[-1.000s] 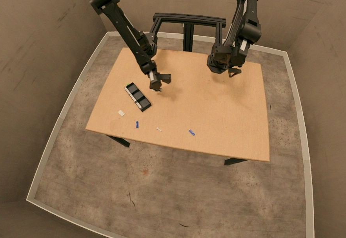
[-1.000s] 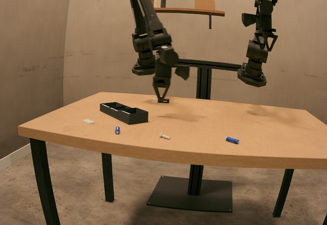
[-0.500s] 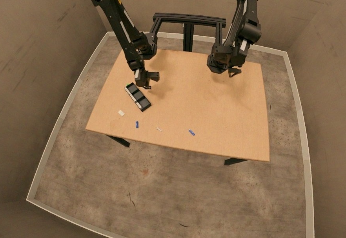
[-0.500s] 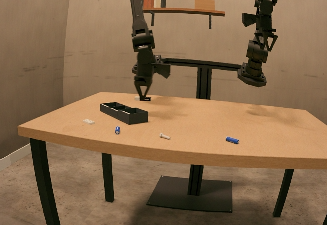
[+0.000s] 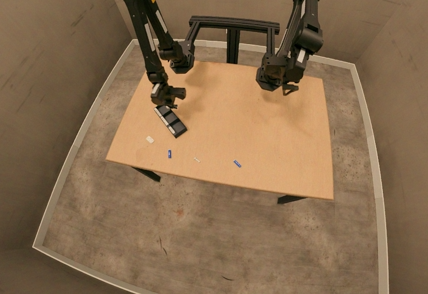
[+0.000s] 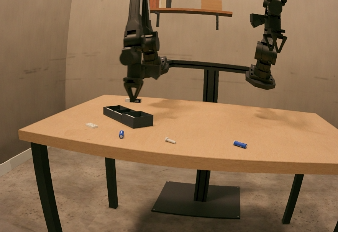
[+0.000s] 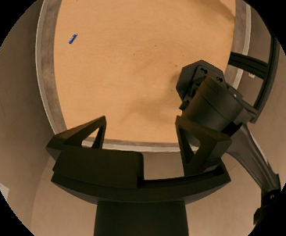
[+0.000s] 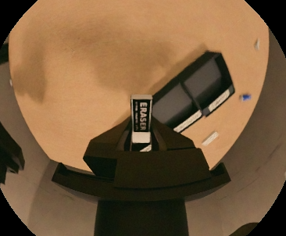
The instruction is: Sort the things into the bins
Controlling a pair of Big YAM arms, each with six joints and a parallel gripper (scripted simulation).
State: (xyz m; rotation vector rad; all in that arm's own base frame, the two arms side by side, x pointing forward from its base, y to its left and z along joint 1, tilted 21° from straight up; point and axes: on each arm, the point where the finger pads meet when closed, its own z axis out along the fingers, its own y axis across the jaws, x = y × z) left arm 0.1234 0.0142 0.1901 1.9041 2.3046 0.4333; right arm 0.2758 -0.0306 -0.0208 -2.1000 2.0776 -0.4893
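My right gripper is now 60 mm short of the black bin tray and 50 mm above it. The rest, counted from my right hand: green die: 20 mm behind, 120 mm to the right, 60 mm below; then eraser: 10 mm to the right; then flat white block: 210 mm ahead, 70 mm to the right, 70 mm below.
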